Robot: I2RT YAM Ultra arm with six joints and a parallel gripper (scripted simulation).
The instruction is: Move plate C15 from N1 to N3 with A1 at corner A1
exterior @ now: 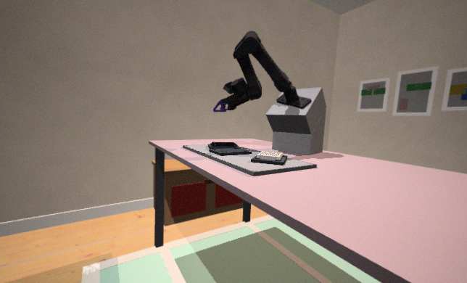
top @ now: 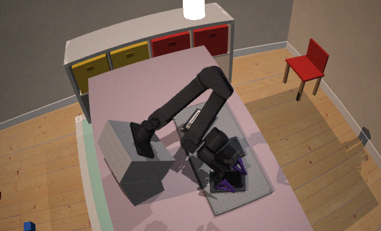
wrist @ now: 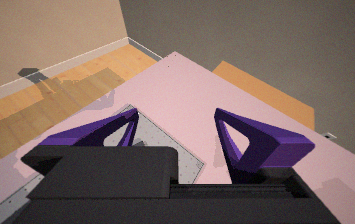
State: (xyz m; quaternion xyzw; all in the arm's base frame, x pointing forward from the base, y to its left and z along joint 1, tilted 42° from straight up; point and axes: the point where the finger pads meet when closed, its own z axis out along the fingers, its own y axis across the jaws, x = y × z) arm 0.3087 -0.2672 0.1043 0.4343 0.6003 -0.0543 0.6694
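Right now my hand is 8 cm past the white 96-well plate C15, 47 cm to the right of it and 19 cm above it. The rest, counted from my hand: deck label: 14 cm behind, 40 cm to the left, 21 cm below; dark landing nest N3: 2 cm ahead, 28 cm to the left, 20 cm below; black plate C51: 11 cm to the left, 19 cm below.
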